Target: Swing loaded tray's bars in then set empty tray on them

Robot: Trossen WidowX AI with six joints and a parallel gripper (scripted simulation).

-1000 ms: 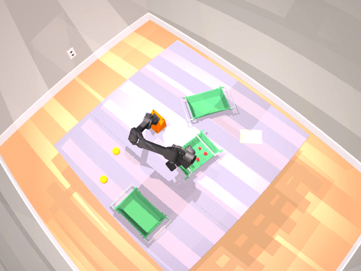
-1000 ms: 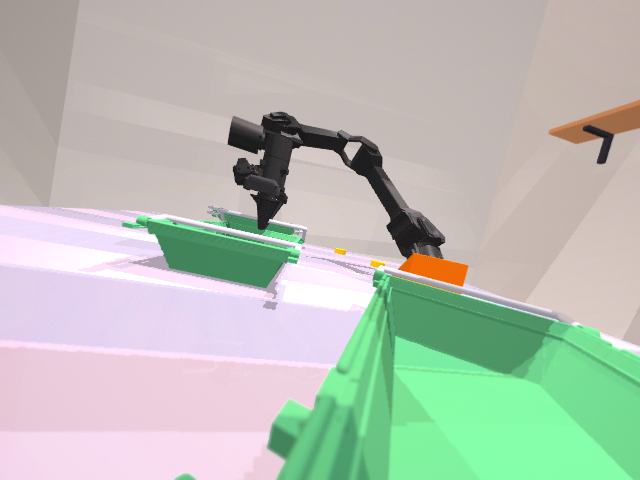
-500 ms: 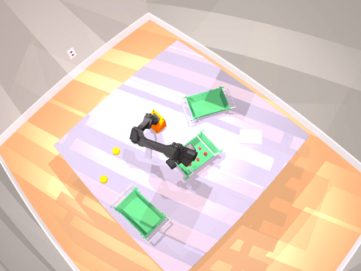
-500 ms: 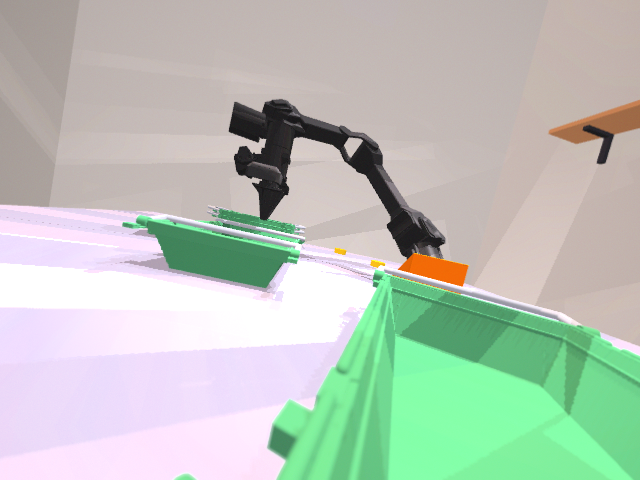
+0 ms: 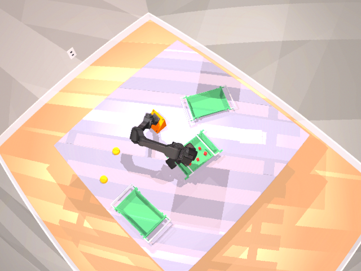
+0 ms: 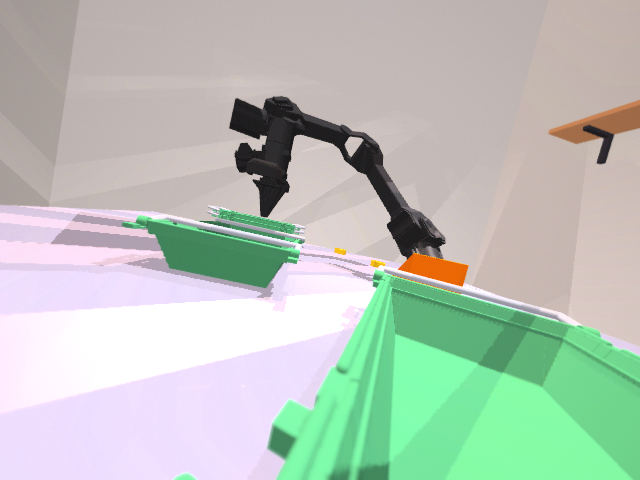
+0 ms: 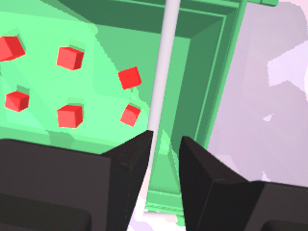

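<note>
The tray lies 220 mm behind my gripper tip, 410 mm to the left of it and 40 mm below it. Round my gripper tip: pale patch: 150 mm ahead, 470 mm to the left, 90 mm below.
</note>
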